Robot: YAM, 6 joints.
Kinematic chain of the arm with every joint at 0, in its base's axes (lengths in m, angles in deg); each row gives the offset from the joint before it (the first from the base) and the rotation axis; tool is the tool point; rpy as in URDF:
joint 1: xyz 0 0 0.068 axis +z
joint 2: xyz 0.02 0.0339 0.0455 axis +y
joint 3: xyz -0.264 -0.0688 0 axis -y
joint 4: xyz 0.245 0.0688 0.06 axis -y
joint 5: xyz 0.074 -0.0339 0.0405 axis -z
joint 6: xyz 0.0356 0 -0.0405 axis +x
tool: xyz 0 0 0 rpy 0 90 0
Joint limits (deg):
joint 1: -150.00..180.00
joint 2: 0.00..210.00
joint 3: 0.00..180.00
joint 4: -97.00..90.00
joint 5: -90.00..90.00
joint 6: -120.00..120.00
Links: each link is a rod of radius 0.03 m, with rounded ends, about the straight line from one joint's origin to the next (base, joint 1, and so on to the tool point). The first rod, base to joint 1, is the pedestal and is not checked.
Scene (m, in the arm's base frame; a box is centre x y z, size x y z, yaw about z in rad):
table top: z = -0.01
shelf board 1: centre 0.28 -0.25 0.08 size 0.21 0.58 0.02 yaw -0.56
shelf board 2: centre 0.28 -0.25 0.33 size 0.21 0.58 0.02 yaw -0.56
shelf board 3: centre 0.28 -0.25 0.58 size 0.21 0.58 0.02 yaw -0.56
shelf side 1: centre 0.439 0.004 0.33 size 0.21 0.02 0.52 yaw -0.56
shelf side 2: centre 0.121 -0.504 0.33 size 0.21 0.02 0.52 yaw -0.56
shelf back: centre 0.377 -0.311 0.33 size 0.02 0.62 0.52 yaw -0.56
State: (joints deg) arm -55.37 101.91 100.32 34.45 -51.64 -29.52
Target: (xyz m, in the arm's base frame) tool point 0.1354 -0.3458 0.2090
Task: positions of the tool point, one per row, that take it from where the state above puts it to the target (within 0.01 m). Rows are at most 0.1 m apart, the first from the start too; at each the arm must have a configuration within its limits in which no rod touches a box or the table.
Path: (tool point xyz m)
1: 0.1805 -0.3262 0.4524
2: 0.1128 -0.3198 0.4214
3: 0.0530 -0.2976 0.3846
4: 0.0327 -0.2963 0.2943
5: 0.0141 -0.2698 0.2090
6: 0.0669 -0.3136 0.2139
7: 0.1354 -0.3458 0.2090

